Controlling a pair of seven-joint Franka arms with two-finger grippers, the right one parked.
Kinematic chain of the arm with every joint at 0, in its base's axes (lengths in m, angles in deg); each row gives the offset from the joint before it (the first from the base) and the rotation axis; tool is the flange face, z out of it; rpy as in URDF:
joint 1: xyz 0 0 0.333 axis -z
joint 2: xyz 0 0 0 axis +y
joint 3: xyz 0 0 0.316 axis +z
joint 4: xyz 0.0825 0 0 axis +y
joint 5: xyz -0.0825 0 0.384 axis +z
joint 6: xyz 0 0 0 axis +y
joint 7: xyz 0.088 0 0 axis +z
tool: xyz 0 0 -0.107 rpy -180 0 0
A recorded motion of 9 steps. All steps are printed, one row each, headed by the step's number.
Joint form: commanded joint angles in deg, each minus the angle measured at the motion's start. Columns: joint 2, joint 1, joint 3, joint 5, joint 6, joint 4, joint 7.
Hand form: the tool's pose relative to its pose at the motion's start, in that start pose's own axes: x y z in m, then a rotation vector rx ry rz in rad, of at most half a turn. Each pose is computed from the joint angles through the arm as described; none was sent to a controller.
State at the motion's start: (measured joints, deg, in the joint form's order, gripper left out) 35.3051 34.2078 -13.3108 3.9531 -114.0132 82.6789 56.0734
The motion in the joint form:
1: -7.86 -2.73 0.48 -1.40 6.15 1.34 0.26
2: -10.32 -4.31 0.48 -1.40 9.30 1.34 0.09
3: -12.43 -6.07 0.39 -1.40 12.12 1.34 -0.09
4: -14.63 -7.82 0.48 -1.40 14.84 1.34 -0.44
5: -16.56 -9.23 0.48 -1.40 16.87 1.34 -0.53
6: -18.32 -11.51 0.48 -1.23 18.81 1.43 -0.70
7: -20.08 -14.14 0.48 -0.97 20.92 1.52 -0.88
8: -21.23 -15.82 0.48 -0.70 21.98 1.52 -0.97
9: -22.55 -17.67 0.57 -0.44 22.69 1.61 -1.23
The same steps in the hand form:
1: 0.0073 -0.0380 -0.0749 -0.0001 0.0100 -0.0596
2: 0.0128 -0.0572 -0.0997 0.0138 0.0096 -0.0824
3: 0.0190 -0.0769 -0.1208 0.0263 0.0072 -0.1073
4: 0.0249 -0.0983 -0.1425 0.0372 0.0073 -0.1323
5: 0.0277 -0.1154 -0.1616 0.0419 0.0107 -0.1548
6: 0.0370 -0.1398 -0.1784 0.0491 0.0134 -0.1910
7: 0.0470 -0.1678 -0.1949 0.0592 0.0145 -0.2335
8: 0.0529 -0.1857 -0.2063 0.0623 0.0207 -0.2611
9: 0.0593 -0.2058 -0.2192 0.0604 0.0321 -0.2904

